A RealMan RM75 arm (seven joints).
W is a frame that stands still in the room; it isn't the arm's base.
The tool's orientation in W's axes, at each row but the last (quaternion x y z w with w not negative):
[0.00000, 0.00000, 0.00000, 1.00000]
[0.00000, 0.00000, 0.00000, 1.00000]
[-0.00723, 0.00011, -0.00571, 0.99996]
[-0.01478, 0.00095, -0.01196, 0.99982]
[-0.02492, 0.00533, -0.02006, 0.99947]
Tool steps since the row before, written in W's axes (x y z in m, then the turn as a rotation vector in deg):
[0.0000, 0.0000, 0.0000, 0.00, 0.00, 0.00]
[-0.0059, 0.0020, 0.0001, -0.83, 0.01, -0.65]
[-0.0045, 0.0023, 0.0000, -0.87, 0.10, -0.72]
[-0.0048, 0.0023, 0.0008, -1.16, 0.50, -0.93]
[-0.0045, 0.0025, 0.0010, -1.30, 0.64, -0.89]
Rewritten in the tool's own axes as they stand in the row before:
[0.0000, 0.0000, 0.0000, 0.00, 0.00, 0.00]
[-0.0059, 0.0020, 0.0001, -0.83, 0.01, -0.65]
[-0.0045, 0.0022, 0.0000, -0.87, 0.10, -0.72]
[-0.0049, 0.0022, 0.0009, -1.17, 0.50, -0.92]
[-0.0046, 0.0023, 0.0011, -1.32, 0.63, -0.87]

